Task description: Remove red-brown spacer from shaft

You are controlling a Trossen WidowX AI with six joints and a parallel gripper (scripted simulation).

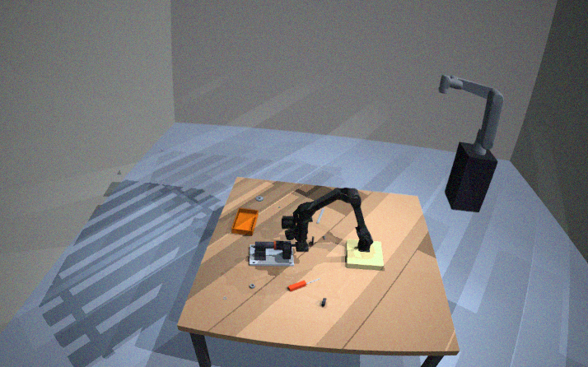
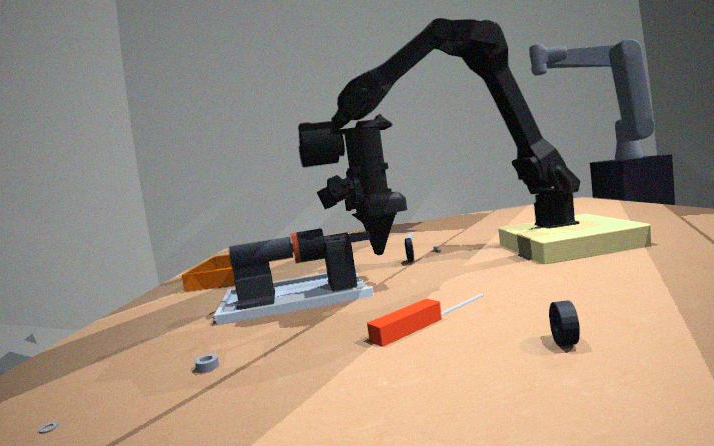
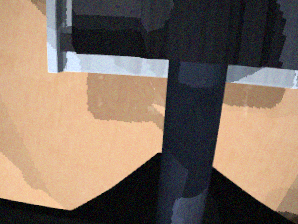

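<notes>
The shaft is 8 cm ahead of my gripper tip, 1 cm to the left of it and 3 cm above it. The rest, counted from my gripper tip: orange tray (34 cm ahead, 22 cm to the right, 4 cm below); then red-brown spacer (13 cm ahead, 2 cm to the left, 3 cm above); then dark spacer (11 cm ahead, 2 cm to the left, 3 cm above).
</notes>
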